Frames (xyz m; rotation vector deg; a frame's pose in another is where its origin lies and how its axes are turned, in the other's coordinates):
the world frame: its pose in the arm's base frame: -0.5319 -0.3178 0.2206 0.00 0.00 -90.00
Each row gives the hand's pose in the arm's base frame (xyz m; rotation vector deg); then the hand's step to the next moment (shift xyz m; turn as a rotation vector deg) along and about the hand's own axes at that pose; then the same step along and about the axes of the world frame.
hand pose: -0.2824 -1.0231 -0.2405 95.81 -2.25 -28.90
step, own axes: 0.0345 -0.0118 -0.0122 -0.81 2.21 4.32
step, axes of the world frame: -0.0028 0.0323 -0.0207 4.17 -1.66 2.01
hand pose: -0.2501 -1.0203 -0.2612 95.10 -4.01 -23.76
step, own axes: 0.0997 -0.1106 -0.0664 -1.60 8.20 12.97
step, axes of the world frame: -0.0499 0.0918 -0.1251 12.99 -3.89 7.37
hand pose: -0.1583 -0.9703 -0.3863 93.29 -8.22 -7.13
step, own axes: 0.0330 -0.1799 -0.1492 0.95 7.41 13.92
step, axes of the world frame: -0.1521 0.0607 -0.1700 14.30 -1.53 6.54
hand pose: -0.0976 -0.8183 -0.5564 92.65 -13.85 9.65
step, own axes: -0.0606 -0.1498 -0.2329 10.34 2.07 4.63
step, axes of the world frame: -0.2429 -0.0110 -0.1457 5.27 9.27 4.35
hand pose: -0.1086 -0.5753 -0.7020 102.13 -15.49 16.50
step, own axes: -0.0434 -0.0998 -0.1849 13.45 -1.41 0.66
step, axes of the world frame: -0.2038 -0.0167 -0.0651 0.71 13.16 3.08
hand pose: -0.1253 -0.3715 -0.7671 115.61 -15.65 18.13
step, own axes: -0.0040 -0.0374 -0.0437 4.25 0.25 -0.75
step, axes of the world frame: -0.0559 0.0039 -0.0135 -0.32 3.83 1.97
